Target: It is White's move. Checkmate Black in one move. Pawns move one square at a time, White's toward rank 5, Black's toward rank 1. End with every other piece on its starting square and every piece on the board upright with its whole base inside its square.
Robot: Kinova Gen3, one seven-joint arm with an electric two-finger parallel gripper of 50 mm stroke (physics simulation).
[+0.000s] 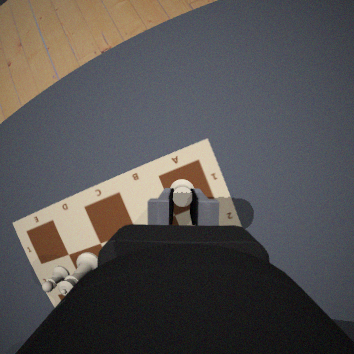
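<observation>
My gripper is shut on a white chess piece with a rounded top; its lower part is hidden, so its kind cannot be told. The gripper and piece appear over the board near the A and B files, by ranks 1 and 2. The chessboard has brown and cream squares, with letters A to E along its far edge. Much of it is hidden behind the gripper body. Several white pieces stand at the lower left, around the D and E files; their exact squares are unclear.
The board lies on a dark grey round table top. A wooden floor shows past the table's curved edge at the upper left. A round shadow falls on the board's right edge near rank 2.
</observation>
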